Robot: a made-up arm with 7 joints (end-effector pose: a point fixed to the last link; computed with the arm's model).
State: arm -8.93 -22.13 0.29 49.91 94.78 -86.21 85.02
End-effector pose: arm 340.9 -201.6 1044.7 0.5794 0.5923 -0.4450 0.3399
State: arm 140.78 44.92 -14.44 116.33 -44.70 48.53 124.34
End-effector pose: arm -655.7 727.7 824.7 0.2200 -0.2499 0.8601 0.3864
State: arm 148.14 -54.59 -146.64 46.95 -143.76 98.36 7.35
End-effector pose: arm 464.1 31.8 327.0 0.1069 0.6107 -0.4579 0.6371
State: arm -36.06 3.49 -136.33 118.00 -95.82 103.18 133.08
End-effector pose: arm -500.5 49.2 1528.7 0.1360 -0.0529 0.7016 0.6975
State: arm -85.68 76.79 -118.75 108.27 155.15 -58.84 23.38
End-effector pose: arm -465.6 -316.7 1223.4 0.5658 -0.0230 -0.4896 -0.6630
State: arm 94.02 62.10 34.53 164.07 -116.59 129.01 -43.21
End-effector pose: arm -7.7 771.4 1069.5 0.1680 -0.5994 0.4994 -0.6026
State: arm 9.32 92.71 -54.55 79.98 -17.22 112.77 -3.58
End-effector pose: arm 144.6 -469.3 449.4 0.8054 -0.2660 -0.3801 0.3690
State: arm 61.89 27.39 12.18 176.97 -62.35 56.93 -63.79
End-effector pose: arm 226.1 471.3 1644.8 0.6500 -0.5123 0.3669 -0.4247
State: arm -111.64 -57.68 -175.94 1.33 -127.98 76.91 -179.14
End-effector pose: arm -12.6 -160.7 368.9 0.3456 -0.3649 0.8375 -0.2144
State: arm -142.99 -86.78 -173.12 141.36 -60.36 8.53 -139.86
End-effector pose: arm 657.3 645.7 454.1 0.0599 -0.8194 -0.3878 -0.4179
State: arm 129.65 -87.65 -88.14 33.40 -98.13 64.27 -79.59
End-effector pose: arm 227.7 492.0 740.4 0.2249 -0.9724 0.0131 -0.0611
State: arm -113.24 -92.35 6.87 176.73 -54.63 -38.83 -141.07
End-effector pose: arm 511.7 741.7 660.6 0.5348 -0.3619 0.7574 0.0967
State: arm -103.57 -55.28 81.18 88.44 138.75 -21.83 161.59
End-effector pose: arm 719.5 -90.7 1073.9 0.1731 -0.3750 0.5372 -0.7354
